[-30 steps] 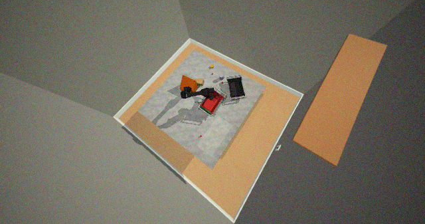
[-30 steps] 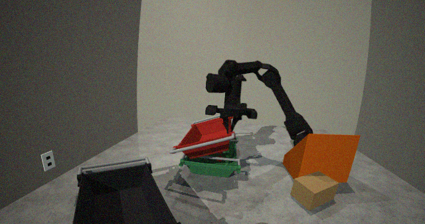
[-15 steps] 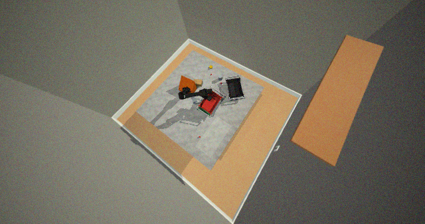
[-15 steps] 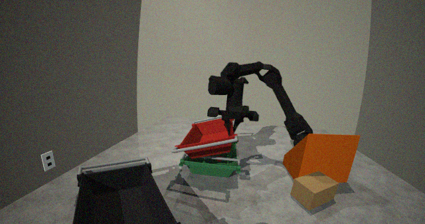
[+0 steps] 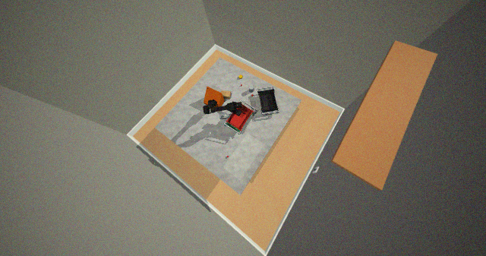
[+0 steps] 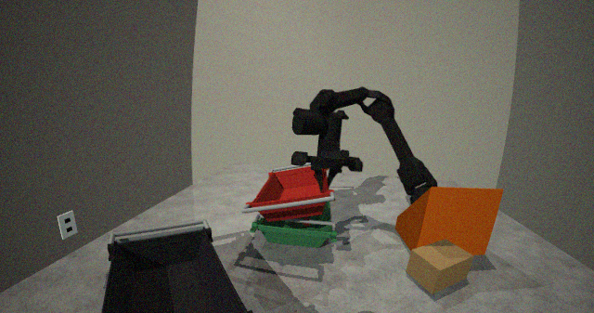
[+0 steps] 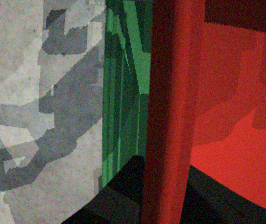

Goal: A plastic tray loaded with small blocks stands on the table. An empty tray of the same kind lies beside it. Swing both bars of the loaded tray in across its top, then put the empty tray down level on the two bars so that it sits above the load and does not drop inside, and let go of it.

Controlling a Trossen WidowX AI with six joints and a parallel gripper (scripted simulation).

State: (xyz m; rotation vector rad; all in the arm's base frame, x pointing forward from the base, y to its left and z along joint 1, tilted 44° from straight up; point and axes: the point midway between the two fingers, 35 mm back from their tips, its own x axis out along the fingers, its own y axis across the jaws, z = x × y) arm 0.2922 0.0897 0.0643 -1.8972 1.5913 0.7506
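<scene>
Now: the red tray 8 cm ahead of my gripper tip and 1 cm above it. From my gripper tip the other things lie so: tan box: 29 cm behind, 17 cm to the left, 9 cm below; then red cube: 22 cm ahead, 43 cm to the right, 11 cm below; then yellow piece: 30 cm behind, 51 cm to the left, 11 cm below.
</scene>
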